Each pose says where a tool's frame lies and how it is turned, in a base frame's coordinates. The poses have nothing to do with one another.
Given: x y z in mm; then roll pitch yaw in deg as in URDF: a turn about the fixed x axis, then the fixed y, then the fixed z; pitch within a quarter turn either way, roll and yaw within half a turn.
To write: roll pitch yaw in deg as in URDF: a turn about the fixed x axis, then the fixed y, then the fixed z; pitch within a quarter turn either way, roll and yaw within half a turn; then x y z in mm. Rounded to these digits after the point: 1 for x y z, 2 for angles.
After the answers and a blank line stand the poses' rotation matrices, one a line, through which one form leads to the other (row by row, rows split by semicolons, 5 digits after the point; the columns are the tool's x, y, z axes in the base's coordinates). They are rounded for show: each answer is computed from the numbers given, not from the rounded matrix.
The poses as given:
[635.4 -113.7 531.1 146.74 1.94 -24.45]
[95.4 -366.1 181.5 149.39 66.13 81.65]
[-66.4 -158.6 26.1 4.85 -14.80 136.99]
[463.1 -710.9 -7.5 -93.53 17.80 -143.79]
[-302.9 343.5 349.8 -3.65 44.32 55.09]
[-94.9 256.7 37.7 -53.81 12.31 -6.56]
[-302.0 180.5 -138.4 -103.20 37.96 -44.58]
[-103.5 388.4 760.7 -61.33 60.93 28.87]
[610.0 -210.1 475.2 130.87 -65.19 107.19]
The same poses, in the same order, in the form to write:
[146.74 1.94 -24.45 635.4 -113.7 531.1]
[149.39 66.13 81.65 95.4 -366.1 181.5]
[4.85 -14.80 136.99 -66.4 -158.6 26.1]
[-93.53 17.80 -143.79 463.1 -710.9 -7.5]
[-3.65 44.32 55.09 -302.9 343.5 349.8]
[-53.81 12.31 -6.56 -94.9 256.7 37.7]
[-103.20 37.96 -44.58 -302.0 180.5 -138.4]
[-61.33 60.93 28.87 -103.5 388.4 760.7]
[130.87 -65.19 107.19 610.0 -210.1 475.2]

0.90980 -0.32920 -0.25277; -0.41366 -0.76889 -0.48754; -0.03385 0.54812 -0.83571
0.05877 0.91915 0.38950; 0.40037 0.33572 -0.85264; -0.91447 0.20605 -0.34827
-0.70697 -0.66389 0.24379; 0.65950 -0.74335 -0.11180; 0.25545 0.08174 0.96336
-0.76823 0.20981 0.60481; -0.56247 0.22992 -0.79421; -0.30570 -0.95032 -0.05862
0.40944 -0.84384 0.34682; 0.58671 0.53465 0.60821; -0.69867 -0.04555 0.71400
0.97061 -0.10348 0.21727; -0.11162 0.60626 0.78740; -0.21320 -0.78851 0.57689
0.56158 -0.58683 0.58331; -0.55341 0.25769 0.79204; -0.61511 -0.76761 -0.18004
0.42549 -0.90320 -0.05642; 0.23459 0.04988 0.97081; -0.87403 -0.42631 0.23311
-0.12401 0.82798 0.54688; 0.40087 -0.46235 0.79091; 0.90770 0.31731 -0.27457

